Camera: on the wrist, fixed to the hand. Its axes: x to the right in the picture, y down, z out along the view.
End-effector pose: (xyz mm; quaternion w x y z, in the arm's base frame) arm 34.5 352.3 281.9 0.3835 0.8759 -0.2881 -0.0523
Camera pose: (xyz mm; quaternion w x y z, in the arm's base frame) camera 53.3 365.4 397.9 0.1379 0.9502 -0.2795 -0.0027
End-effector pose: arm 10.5 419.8 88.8 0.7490 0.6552 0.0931 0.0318
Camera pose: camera 21.1 526.1 139.4 0.5574 0.8241 0.0980 -0.0235
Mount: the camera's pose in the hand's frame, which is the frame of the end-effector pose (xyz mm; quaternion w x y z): 23.5 65.6 -95.5 0.9658 0.2574 -0.0201 -0.0228
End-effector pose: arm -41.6 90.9 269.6 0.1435 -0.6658 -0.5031 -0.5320
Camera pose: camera -43.2 4.0 349.7 0.2877 -0.6053 -0.6409 -0.3742
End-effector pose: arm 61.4 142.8 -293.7 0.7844 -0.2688 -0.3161 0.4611
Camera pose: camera 104.9 179.6 -397.3 0.8309 -0.0412 -0.2085 0.5142
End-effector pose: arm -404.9 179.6 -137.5 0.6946 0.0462 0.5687 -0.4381
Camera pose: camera -433.8 260.4 -218.8 0.6604 0.2016 0.4236 -0.5863
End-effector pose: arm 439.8 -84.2 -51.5 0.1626 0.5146 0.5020 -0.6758
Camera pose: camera 529.1 -25.5 -102.0 0.0193 0.5138 0.3194 -0.7960
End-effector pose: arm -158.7 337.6 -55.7 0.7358 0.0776 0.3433 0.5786
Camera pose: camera -265.6 352.7 -103.8 0.7108 0.2681 0.4675 0.4521
